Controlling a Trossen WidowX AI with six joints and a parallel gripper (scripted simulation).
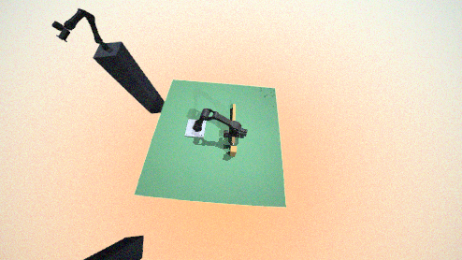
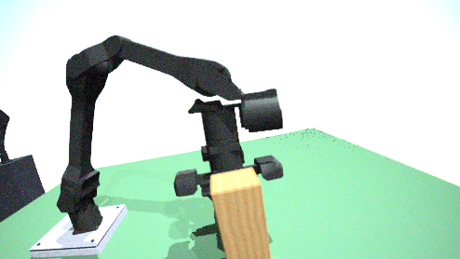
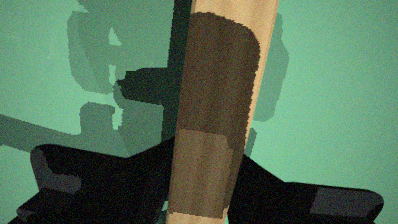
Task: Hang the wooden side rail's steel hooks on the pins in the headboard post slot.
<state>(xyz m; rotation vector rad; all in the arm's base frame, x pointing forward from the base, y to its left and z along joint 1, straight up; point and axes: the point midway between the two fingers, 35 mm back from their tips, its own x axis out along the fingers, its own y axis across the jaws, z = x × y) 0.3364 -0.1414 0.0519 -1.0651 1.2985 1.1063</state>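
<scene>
Right now my gripper tip is 15 cm to the left of the wooden headboard post, 5 cm below it and 2 cm past it.
</scene>
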